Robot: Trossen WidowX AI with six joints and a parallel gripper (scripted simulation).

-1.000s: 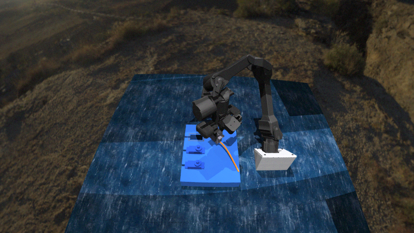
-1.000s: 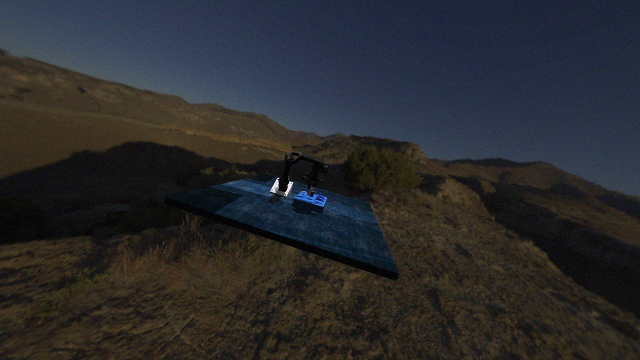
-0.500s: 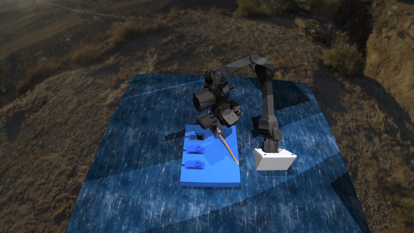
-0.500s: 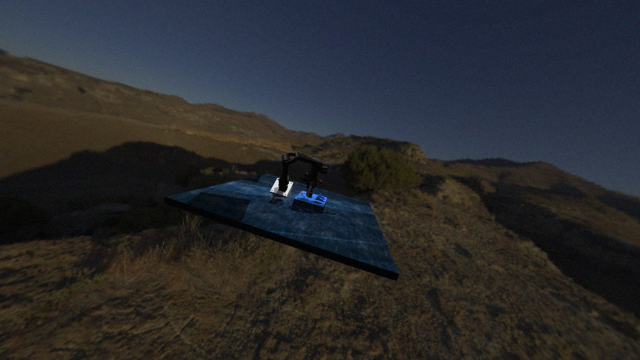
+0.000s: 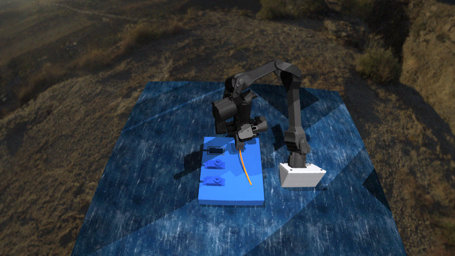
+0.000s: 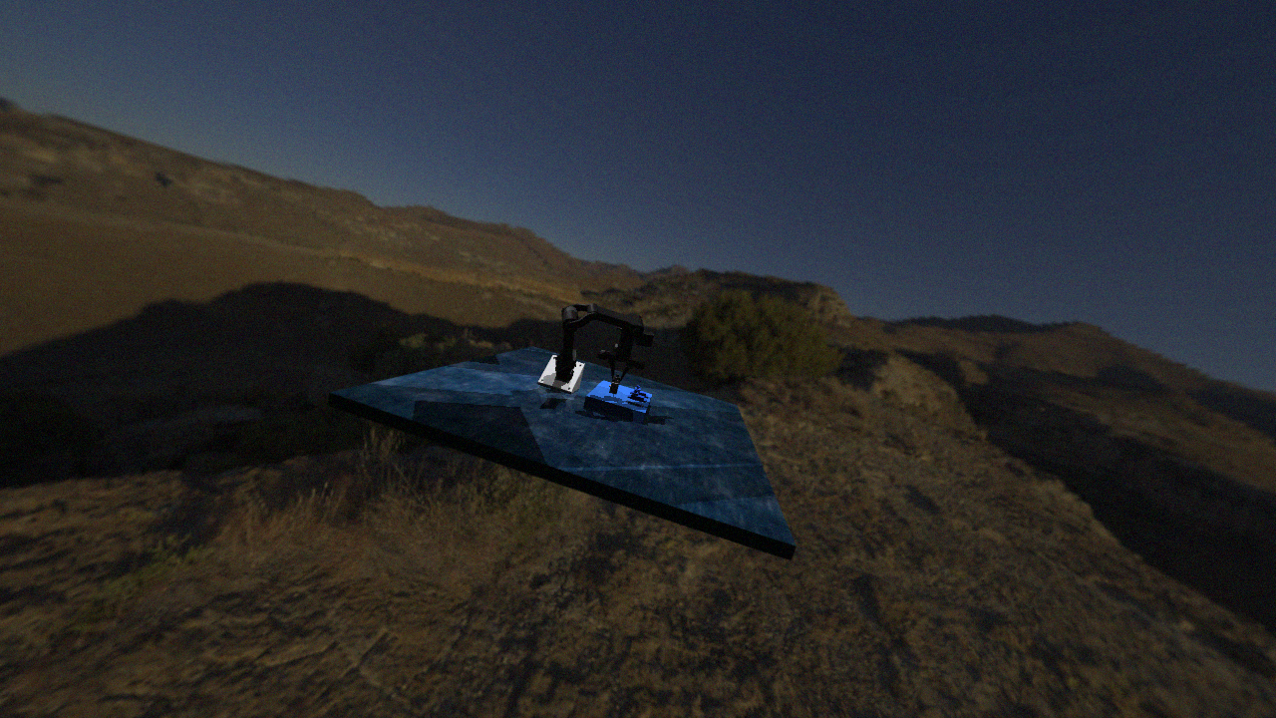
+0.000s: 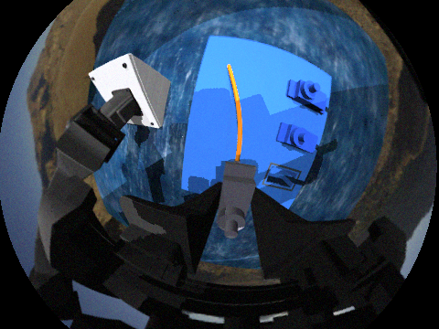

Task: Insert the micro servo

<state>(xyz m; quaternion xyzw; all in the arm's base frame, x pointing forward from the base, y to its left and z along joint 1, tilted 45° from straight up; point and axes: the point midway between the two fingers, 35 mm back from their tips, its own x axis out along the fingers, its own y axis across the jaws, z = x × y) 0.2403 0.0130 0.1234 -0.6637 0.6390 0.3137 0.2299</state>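
The blue deck lies 10 cm below my gripper tip, 7 cm to the left of it and 1 cm behind it.
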